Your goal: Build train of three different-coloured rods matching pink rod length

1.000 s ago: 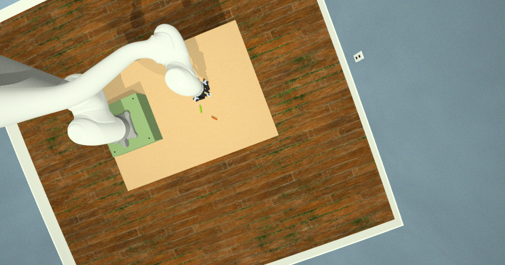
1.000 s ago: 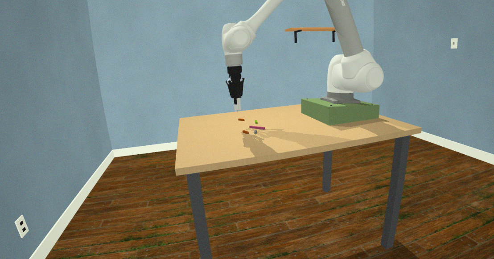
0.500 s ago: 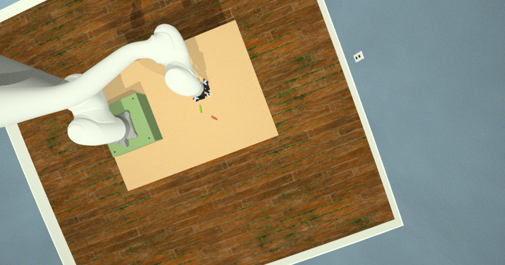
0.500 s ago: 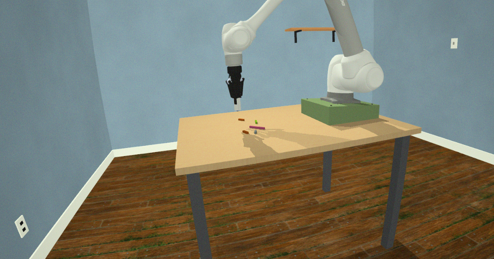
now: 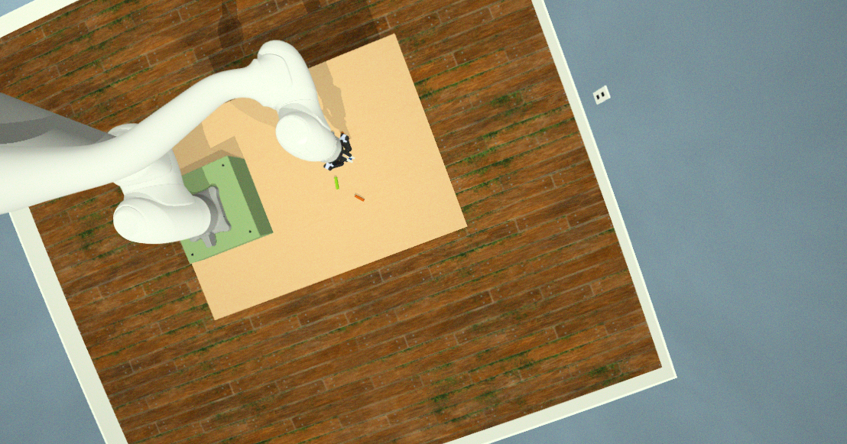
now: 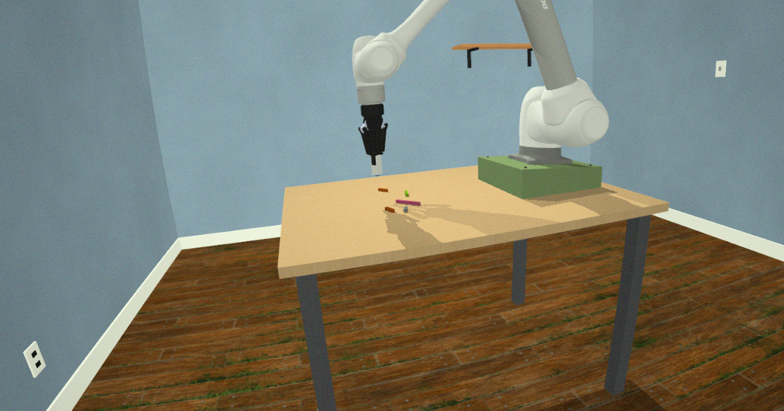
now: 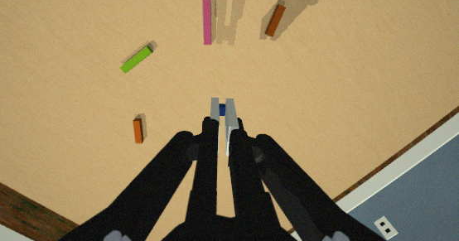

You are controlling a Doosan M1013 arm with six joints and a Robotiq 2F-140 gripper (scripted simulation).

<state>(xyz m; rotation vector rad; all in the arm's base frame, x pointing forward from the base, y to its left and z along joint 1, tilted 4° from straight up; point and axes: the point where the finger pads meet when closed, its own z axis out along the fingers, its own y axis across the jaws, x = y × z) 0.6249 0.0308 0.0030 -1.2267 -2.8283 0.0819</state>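
Now: hand 110 mm past the lime rod, 60 mm to the left of it and 130 mm above it. The rest, counted from my hand: blue rod: 30 mm below; grey rod: 60 mm behind, 130 mm to the left, 130 mm below; pink rod: 90 mm behind, 60 mm to the left, 130 mm below.
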